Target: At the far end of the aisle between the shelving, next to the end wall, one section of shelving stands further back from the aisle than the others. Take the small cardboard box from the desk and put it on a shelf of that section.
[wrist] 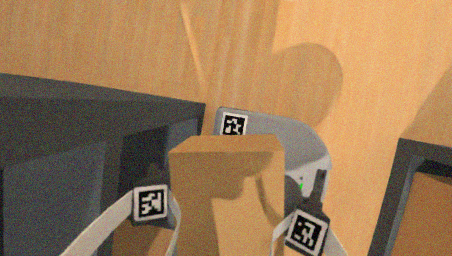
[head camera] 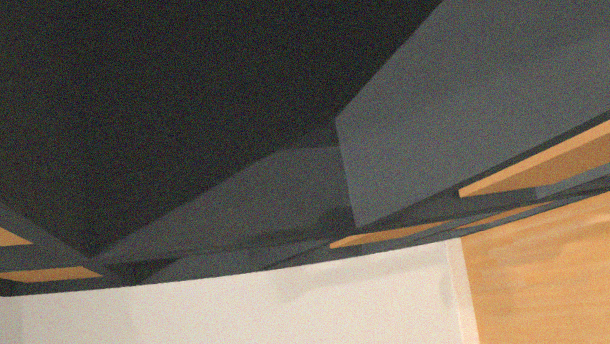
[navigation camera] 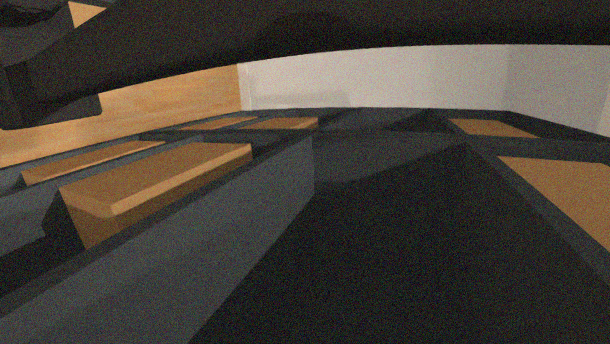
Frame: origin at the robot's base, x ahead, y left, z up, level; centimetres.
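Seen in the pictures: gripper, fingertip midpoint: [wrist: 233,183].
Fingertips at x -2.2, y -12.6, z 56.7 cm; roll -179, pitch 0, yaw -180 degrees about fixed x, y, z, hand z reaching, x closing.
A point is followed by its place in that frame.
The small cardboard box [wrist: 230,172] @[z 61.9, x -2.0, y -15.0 cm] is between the two fingers of my gripper [wrist: 233,183] @[z 56.7, x -2.2, y -12.6 cm] in the wrist view. My gripper is shut on it and holds it above the robot's base. Dark shelving [head camera: 465,100] @[z 99.1, x 18.5, y 37.3 cm] [navigation camera: 250,225] @[z 99.1, x 21.2, y 35.4 cm] fills much of the head and navigation views, seen very close and tilted. A pale wall [head camera: 240,305] @[z 104.1, x 0.5, y 169.6 cm] [navigation camera: 425,75] @[z 139.0, x -7.9, y 169.7 cm] lies beyond the shelving. I cannot tell from these frames which section stands further back. The desk does not show.
A dark arm part [navigation camera: 200,45] @[z 117.6, x -5.3, y 11.6 cm] crosses the top of the navigation view. Cardboard boxes [navigation camera: 150,175] @[z 73.2, x 12.6, y 33.8 cm] [head camera: 550,160] @[z 79.4, x 12.7, y 43.9 cm] sit in the shelving. In the wrist view, the grey robot base [wrist: 290,140] @[z 16.0, x -14.3, y -11.8 cm] is on the wooden floor [wrist: 360,75] @[z 0.1, x -35.1, y -33.0 cm], with shelving [wrist: 100,107] @[z 54.9, x 10.0, y -16.5 cm] left and more shelving [wrist: 390,195] @[z 3.0, x -50.8, y 1.4 cm] right.
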